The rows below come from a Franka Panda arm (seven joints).
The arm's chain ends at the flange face. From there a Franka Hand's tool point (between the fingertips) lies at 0.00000 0.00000 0.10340 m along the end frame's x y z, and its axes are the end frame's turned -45 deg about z.
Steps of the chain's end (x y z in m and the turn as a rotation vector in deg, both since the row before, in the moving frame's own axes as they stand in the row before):
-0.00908 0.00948 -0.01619 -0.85 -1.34 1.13
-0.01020 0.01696 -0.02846 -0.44 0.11 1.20
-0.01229 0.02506 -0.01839 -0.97 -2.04 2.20
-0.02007 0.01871 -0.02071 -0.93 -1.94 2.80
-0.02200 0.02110 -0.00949 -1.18 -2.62 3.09
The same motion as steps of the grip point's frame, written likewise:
-0.01591 -0.00037 -0.01623 0.35 -1.55 1.13
-0.01963 0.00548 -0.02846 -0.39 -0.23 1.20
-0.03022 0.00759 -0.01847 0.76 -2.13 2.20
-0.03105 -0.00234 -0.02078 0.71 -2.03 2.80
-0.03527 -0.00260 -0.00962 1.02 -2.69 3.09

